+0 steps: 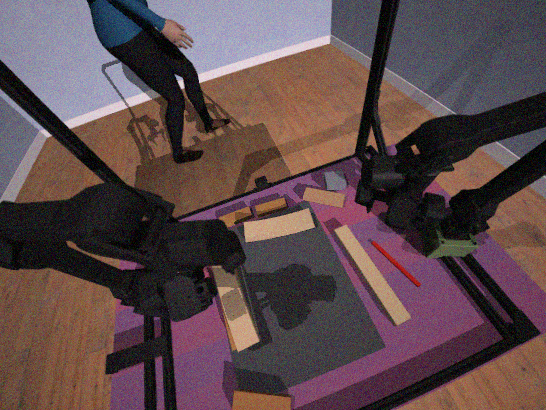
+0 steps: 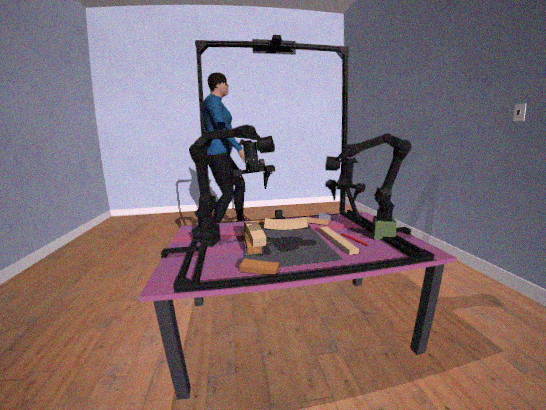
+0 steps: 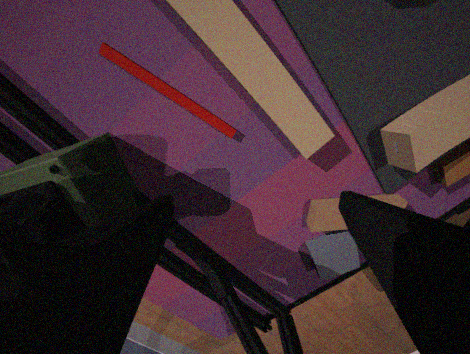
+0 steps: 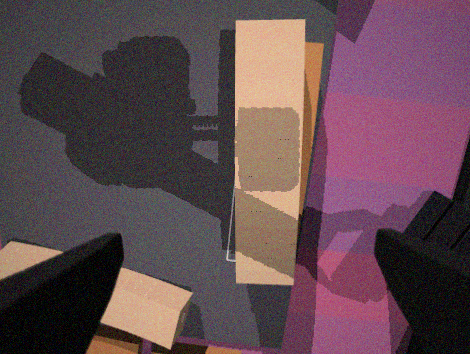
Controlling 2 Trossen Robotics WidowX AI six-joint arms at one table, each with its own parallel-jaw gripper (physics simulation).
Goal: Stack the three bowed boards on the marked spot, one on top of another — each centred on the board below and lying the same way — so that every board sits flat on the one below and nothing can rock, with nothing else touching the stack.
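Pixels of known places: left gripper, fingertip midpoint: (image 1: 386, 215) (image 2: 343, 202) (image 3: 256, 201); right gripper, fingertip midpoint: (image 2: 255, 190) (image 4: 249, 243); left arm's base, origin of the base link: (image 1: 454, 229) (image 2: 384, 219) (image 3: 45, 215); right arm's base, origin of the base link: (image 2: 205, 226).
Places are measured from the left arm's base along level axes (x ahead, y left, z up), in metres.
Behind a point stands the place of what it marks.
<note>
A pale board (image 1: 247, 332) {z -0.006, x 0.547, y 0.306 m} (image 2: 256, 236) {z -0.009, x 0.558, y 0.323 m} (image 4: 270, 60) {z -0.005, x 0.557, y 0.309 m} lies lengthwise at the left of the dark mat (image 1: 325, 350) {z -0.086, x 0.353, y 0.322 m} (image 2: 300, 255) {z -0.086, x 0.373, y 0.305 m}, above an orange wooden piece (image 2: 254, 249) {z -0.064, x 0.565, y 0.336 m} (image 4: 314, 65) {z -0.046, x 0.594, y 0.330 m} that shows past its edge at a slight angle. A thin white outline (image 4: 231, 260) {z -0.086, x 0.641, y 0.093 m} peeks out beside it, mostly covered. A pale bowed board (image 1: 280, 226) {z -0.046, x 0.503, y -0.018 m} (image 2: 286, 223) {z -0.051, x 0.502, y -0.001 m} (image 3: 435, 117) {z -0.041, x 0.433, y -0.023 m} (image 4: 145, 300) {z -0.042, x 0.574, y 0.016 m} lies at the mat's back edge. A long pale board (image 1: 372, 275) {z -0.070, x 0.221, y 0.120 m} (image 2: 339, 240) {z -0.071, x 0.217, y 0.145 m} (image 3: 260, 75) {z -0.070, x 0.248, y 0.064 m} lies right of the mat. My right gripper (image 4: 249, 243) {z 0.172, x 0.586, y 0.236 m} is open and empty, above the left board. My left gripper (image 3: 256, 201) {z 0.081, x 0.206, y 0.010 m} is open, raised at the right.
Two orange blocks (image 1: 270, 206) {z -0.071, x 0.554, y -0.115 m} (image 1: 236, 216) {z -0.069, x 0.676, y -0.066 m} lie behind the mat, another (image 1: 262, 400) {z -0.065, x 0.500, y 0.444 m} (image 2: 259, 266) {z -0.067, x 0.497, y 0.471 m} in front. A tan block (image 1: 324, 197) {z -0.066, x 0.357, y -0.155 m} and grey block (image 1: 335, 180) {z -0.057, x 0.316, y -0.228 m} (image 3: 334, 252) {z -0.056, x 0.312, y -0.215 m} are back right. A red stick (image 1: 396, 263) {z -0.087, x 0.142, y 0.074 m} (image 3: 167, 91) {z -0.086, x 0.142, y 0.075 m} lies right; a green block (image 2: 385, 229) {z -0.036, x 0.001, y 0.050 m} is by the left arm's base.
</note>
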